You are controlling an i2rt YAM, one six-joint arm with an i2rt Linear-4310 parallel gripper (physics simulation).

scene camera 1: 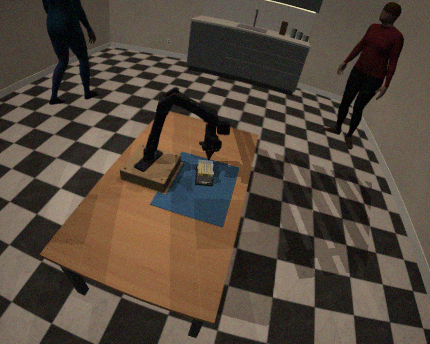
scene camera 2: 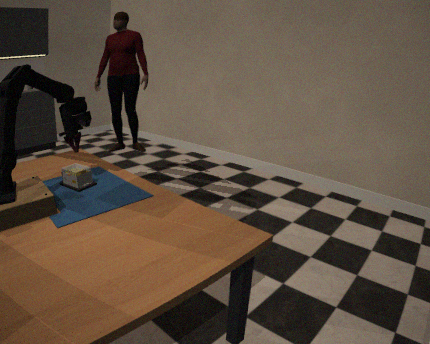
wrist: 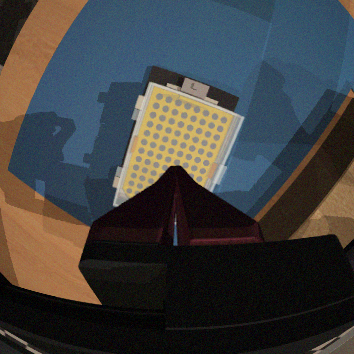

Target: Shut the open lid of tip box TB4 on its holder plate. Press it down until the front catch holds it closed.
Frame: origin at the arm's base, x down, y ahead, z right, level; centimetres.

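Seen in the pictures: gripper, fingertip midpoint: [scene camera 1: 208,159] [scene camera 2: 76,152] [wrist: 175,174]; arm's base at its link origin: [scene camera 1: 148,160] [scene camera 2: 7,193].
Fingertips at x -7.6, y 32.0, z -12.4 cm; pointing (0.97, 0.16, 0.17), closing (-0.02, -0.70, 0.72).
Offsets run from my fingertips to a thing's top centre. "spot": to the spot under its first point. Level surfaces: height alone.
Tip box TB4 @(dy -1.2, dx +6.8, dz -1.2 cm) [scene camera 1: 205,171] [scene camera 2: 77,176] [wrist: 175,135] stands on its dark holder plate @(spot: dy +3.9, dx +14.4, dz +4.9 cm) [scene camera 2: 91,186] [wrist: 159,74], which rests on the blue mat. The yellow rack with its rows of holes shows through the clear lid, which lies flat over the box top, down on it as far as the views show. The grey front catch @(spot: dy +1.8, dx +12.7, dz +4.9 cm) [wrist: 195,87] is at the box's front edge; whether it has engaged I cannot tell. My gripper [scene camera 1: 209,158] [scene camera 2: 76,150] [wrist: 175,174] is shut and empty. It hangs above the box's rear part, apart from the lid. The gripper hides the box's rear edge in the wrist view.
The blue mat @(dx +14.6 cm) [scene camera 1: 195,205] [scene camera 2: 112,197] [wrist: 200,40] lies on the wooden table @(dx +14.9 cm) [scene camera 1: 135,250] [scene camera 2: 165,250]. The arm's wooden base block [scene camera 1: 145,175] [scene camera 2: 30,202] stands beside the mat. A person in red [scene camera 1: 377,50] [scene camera 2: 123,55] and one in blue [scene camera 1: 65,30] stand away from the table.
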